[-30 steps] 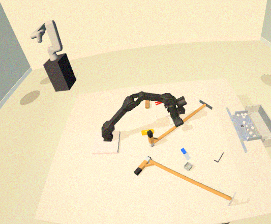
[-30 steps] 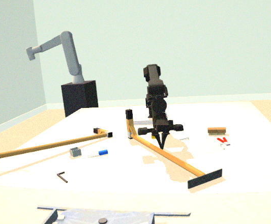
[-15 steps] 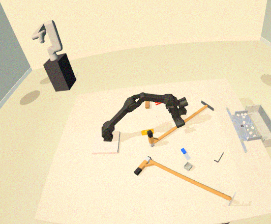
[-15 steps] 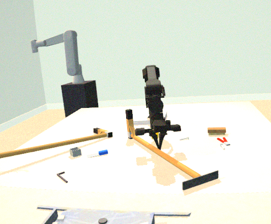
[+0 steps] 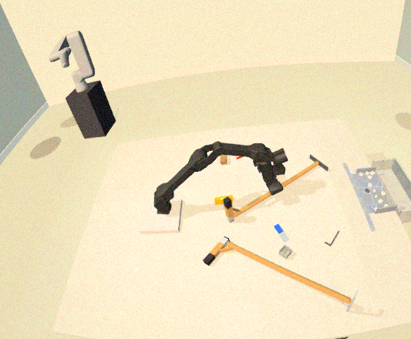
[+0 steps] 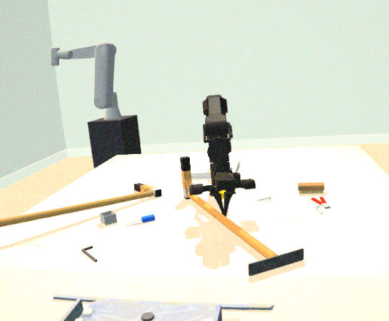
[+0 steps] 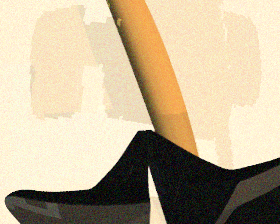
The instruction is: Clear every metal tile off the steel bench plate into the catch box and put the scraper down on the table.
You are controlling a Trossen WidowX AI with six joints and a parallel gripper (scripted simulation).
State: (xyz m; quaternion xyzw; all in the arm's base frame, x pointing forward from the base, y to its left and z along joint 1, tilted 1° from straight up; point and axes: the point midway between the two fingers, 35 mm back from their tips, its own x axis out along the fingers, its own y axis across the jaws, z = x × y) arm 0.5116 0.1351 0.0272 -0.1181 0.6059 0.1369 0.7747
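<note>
Now: the long scraper 2 cm ahead of my gripper tip and 5 cm above it. The rest, counted from my gripper tip: yellow block 24 cm behind, 6 cm to the right; blue marker 3 cm ahead, 25 cm to the right, 1 cm below; red tool 15 cm behind, 28 cm to the left, 1 cm below.
</note>
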